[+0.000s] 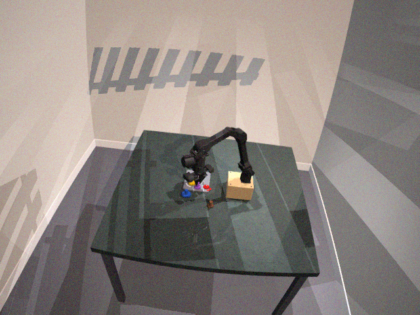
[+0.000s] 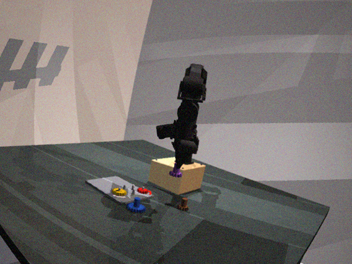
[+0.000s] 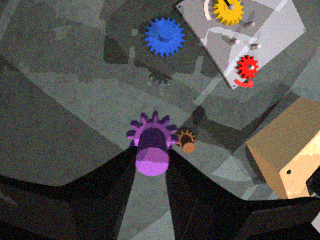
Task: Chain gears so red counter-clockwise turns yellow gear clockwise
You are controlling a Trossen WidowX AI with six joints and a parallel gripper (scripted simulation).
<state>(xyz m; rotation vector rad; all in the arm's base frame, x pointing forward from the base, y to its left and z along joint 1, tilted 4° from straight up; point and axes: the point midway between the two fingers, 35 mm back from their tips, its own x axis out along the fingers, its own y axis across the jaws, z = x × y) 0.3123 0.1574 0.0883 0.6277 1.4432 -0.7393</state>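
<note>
Now: the red gear 6 cm behind my gripper tip, 16 cm to the right of it and 15 cm below it. Round my gripper tip: blue gear (7 cm ahead, 9 cm to the right, 15 cm below); purple gear (1 cm below); brown gear (9 cm behind, 1 cm to the left, 15 cm below).
</note>
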